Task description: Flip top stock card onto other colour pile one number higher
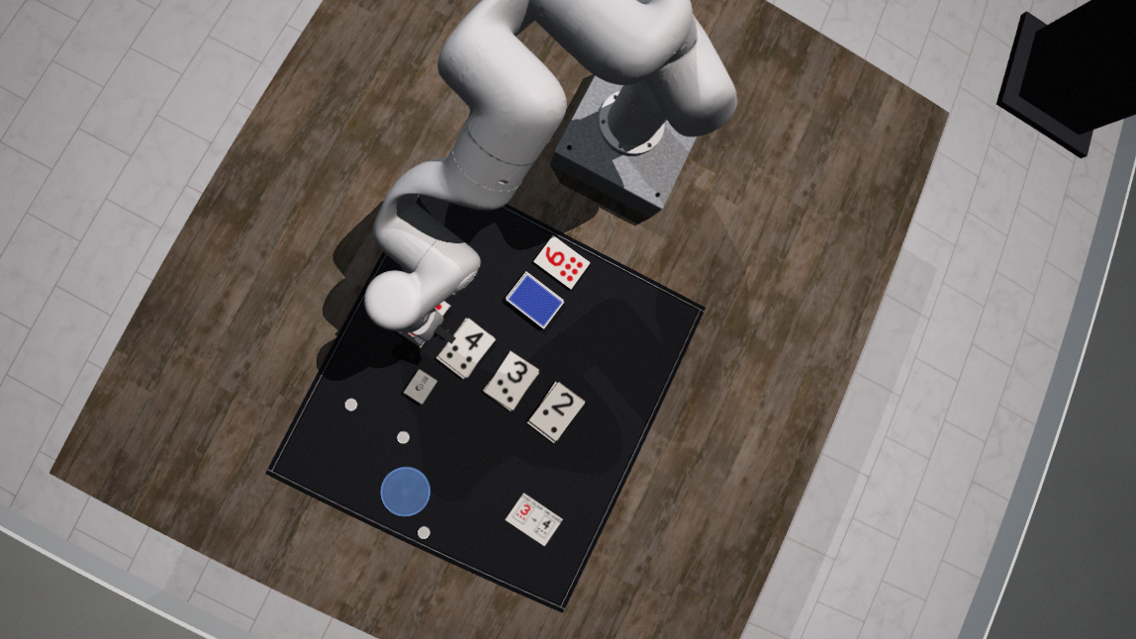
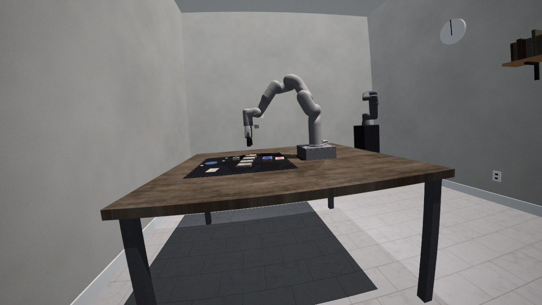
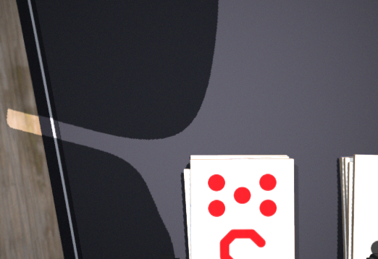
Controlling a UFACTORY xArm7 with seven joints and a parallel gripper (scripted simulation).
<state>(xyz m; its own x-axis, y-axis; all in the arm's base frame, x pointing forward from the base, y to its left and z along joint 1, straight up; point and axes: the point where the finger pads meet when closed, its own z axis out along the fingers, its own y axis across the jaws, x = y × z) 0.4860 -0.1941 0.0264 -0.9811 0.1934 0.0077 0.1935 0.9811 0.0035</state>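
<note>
Now: hand 100 mm to the right of the black 4 card, 90 mm above it and 20 mm short of it. The rest, counted from my hand: black 3 card (200 mm to the left, 100 mm below, 40 mm ahead); black 2 card (300 mm to the left, 100 mm below, 50 mm ahead); black mat (180 mm to the left, 120 mm below, 60 mm ahead).
</note>
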